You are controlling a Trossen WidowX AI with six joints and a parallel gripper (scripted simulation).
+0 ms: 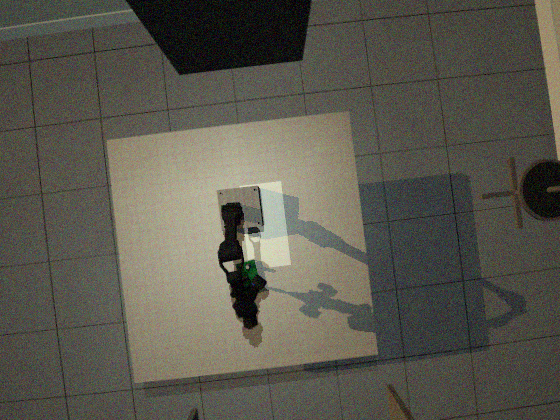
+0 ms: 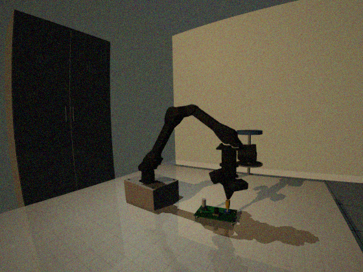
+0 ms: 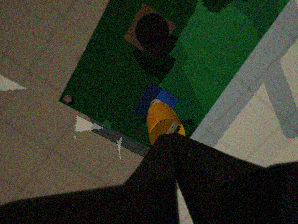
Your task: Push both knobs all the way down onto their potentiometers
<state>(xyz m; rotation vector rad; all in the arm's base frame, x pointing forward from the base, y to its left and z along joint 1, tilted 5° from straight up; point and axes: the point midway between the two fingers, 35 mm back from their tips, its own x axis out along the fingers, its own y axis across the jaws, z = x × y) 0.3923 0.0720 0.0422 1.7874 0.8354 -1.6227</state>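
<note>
Now: the yellow knob 20 mm below my gripper tip. Round my gripper tip: pale knob: 100 mm behind, 20 mm to the right, 40 mm below.
</note>
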